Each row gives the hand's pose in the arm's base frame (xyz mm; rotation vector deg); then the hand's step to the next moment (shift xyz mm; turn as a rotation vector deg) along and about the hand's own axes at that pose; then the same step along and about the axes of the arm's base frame.
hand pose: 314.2 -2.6 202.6 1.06 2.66 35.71
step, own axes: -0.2 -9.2 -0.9 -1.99 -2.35 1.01
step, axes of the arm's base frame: 5.2 -7.6 -1.2 -0.19 -3.07 1.01
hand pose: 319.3 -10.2 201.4 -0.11 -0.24 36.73
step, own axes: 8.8 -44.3 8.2 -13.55 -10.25 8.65
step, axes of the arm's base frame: 33.5 -30.2 8.4 -4.77 -16.31 8.64
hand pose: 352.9 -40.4 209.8 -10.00 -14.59 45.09
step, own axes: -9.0 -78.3 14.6 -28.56 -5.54 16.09
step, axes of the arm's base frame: 42.6 -59.9 32.0 -20.28 -23.37 12.16
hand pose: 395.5 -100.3 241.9 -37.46 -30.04 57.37
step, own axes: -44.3 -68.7 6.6 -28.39 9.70 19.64
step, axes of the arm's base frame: 16.4 -63.8 48.8 -31.61 -16.50 3.82
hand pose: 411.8 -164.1 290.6 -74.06 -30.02 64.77
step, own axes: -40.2 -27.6 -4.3 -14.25 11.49 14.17
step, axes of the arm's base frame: -3.1 -33.8 35.3 -21.85 -7.01 -3.09
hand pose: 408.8 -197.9 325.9 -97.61 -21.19 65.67
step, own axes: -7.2 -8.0 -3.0 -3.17 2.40 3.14
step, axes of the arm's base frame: 0.9 -3.1 10.7 -4.81 -1.50 -0.55
